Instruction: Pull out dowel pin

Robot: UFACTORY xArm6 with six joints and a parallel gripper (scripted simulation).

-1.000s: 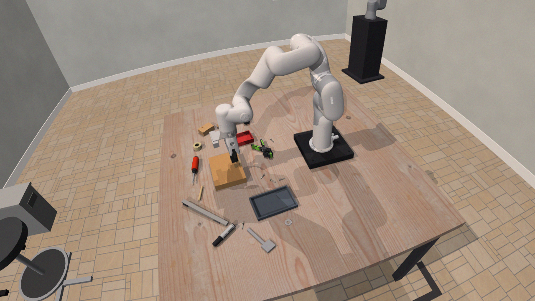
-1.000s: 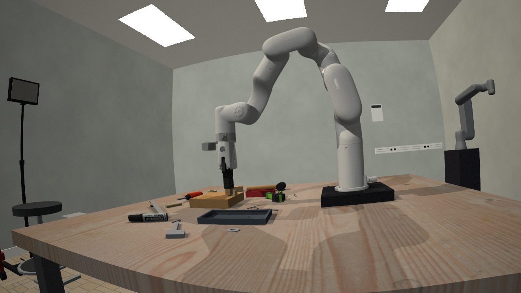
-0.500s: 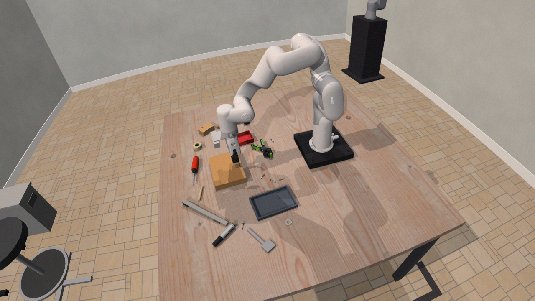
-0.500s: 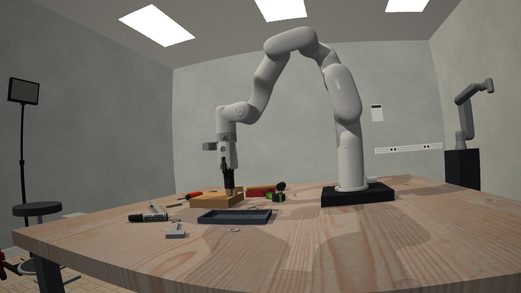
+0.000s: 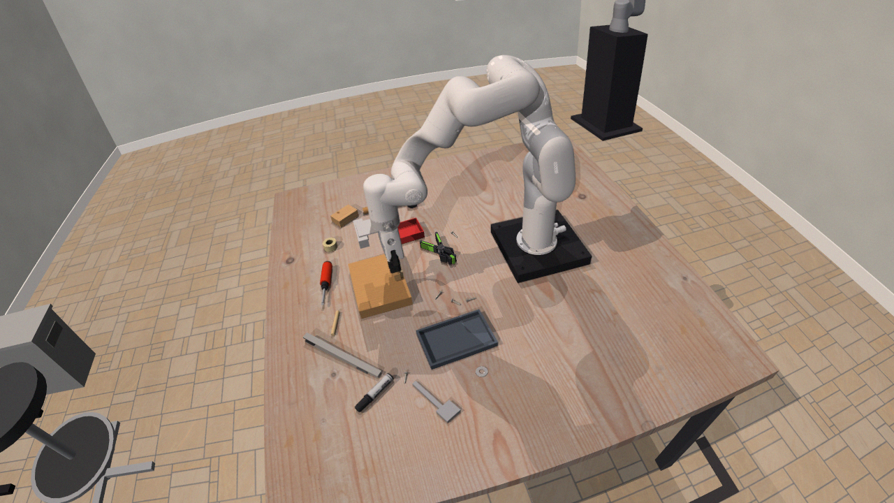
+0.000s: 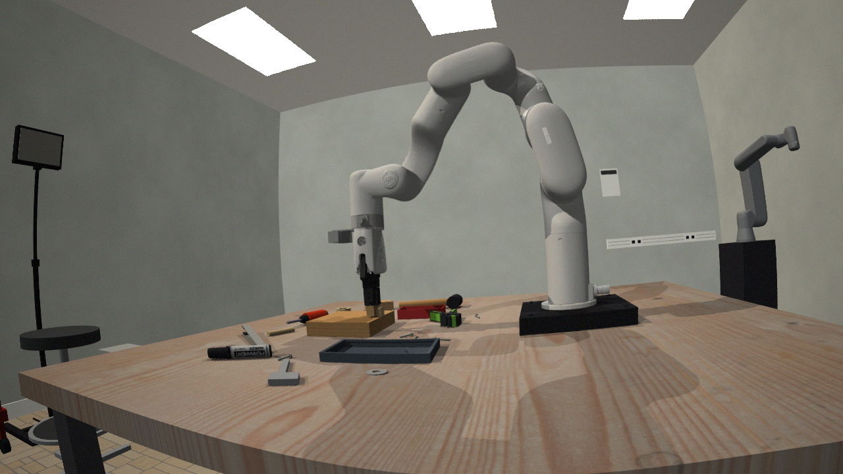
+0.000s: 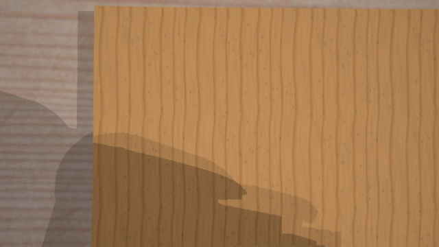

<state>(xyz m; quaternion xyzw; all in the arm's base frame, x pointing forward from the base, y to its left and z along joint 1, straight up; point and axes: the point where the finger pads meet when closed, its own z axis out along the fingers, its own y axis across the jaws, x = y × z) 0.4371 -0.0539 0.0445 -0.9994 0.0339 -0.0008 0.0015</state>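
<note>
Now: hand 2 cm above the dowel pin. From my hand the other things lie so: small wooden block 3 cm below; then red tray 9 cm behind, 20 cm to the right, 7 cm below; then orange bench board 5 cm ahead, 1 cm to the right, 5 cm below.
</note>
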